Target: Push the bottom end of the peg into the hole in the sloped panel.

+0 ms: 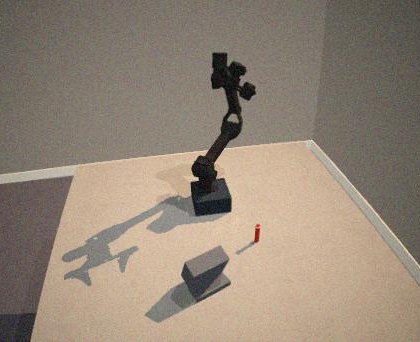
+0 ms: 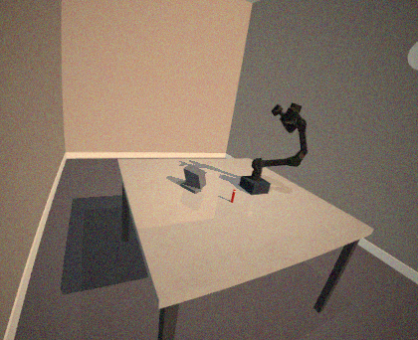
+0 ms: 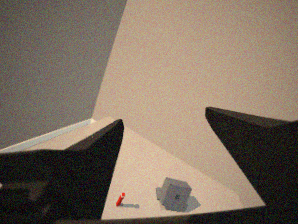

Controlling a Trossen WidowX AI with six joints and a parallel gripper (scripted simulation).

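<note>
Right now the red square peg is 470 mm below my gripper tip, 200 mm ahead of it and 30 mm to the right of it. Round my gripper tip: grey sloped panel (440 mm below, 330 mm ahead, 270 mm to the right).
</note>
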